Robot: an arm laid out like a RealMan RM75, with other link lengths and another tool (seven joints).
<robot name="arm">
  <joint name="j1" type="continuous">
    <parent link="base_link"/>
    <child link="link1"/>
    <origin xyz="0 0 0.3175"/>
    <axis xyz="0 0 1"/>
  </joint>
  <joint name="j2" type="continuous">
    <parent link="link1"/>
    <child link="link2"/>
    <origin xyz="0 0 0" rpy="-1.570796 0 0"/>
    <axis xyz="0 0 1"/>
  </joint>
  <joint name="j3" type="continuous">
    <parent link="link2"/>
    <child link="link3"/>
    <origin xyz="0 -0.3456 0" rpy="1.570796 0 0"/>
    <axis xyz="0 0 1"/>
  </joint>
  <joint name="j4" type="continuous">
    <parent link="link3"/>
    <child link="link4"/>
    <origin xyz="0 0 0" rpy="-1.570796 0 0"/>
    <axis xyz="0 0 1"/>
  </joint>
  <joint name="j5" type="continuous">
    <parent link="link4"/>
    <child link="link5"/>
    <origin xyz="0 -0.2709 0" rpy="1.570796 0 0"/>
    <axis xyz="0 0 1"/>
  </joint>
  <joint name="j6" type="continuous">
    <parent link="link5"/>
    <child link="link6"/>
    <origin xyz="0 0 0" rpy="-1.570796 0 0"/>
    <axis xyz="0 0 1"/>
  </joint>
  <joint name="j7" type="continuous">
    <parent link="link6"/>
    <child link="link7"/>
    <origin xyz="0 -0.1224 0" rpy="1.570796 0 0"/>
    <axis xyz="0 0 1"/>
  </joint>
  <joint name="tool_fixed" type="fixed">
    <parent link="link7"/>
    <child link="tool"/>
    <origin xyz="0.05 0.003 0.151" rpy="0 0.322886 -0.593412"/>
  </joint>
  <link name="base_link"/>
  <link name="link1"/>
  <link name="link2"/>
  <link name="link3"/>
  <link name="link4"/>
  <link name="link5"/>
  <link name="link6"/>
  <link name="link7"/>
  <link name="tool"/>
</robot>
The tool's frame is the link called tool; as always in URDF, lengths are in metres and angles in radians. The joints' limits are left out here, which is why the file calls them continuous.
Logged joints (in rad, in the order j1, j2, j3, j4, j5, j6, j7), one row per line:
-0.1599, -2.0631, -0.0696, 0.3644, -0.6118, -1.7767, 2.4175
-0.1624, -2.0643, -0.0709, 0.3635, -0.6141, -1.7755, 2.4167
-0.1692, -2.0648, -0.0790, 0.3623, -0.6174, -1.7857, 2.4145
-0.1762, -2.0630, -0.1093, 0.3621, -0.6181, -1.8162, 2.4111
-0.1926, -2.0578, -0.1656, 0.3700, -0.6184, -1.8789, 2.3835
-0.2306, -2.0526, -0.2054, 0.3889, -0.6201, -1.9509, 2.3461
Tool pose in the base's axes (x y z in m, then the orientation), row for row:
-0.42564, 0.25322, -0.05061, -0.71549, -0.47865, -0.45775, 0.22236
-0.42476, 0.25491, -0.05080, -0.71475, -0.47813, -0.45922, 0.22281
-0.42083, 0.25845, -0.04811, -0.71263, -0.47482, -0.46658, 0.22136
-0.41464, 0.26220, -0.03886, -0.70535, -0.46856, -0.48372, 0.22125
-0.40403, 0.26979, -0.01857, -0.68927, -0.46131, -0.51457, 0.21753
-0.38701, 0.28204, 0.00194, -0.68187, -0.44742, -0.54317, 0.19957
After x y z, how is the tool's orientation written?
As a quaternion, x y z w.
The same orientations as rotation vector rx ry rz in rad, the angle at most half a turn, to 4 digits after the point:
-1.9764, -1.3222, -1.2644
-1.9739, -1.3204, -1.2682
-1.9695, -1.3123, -1.2895
-1.9495, -1.2950, -1.3370
-1.9088, -1.2775, -1.4250
-1.9065, -1.2510, -1.5187

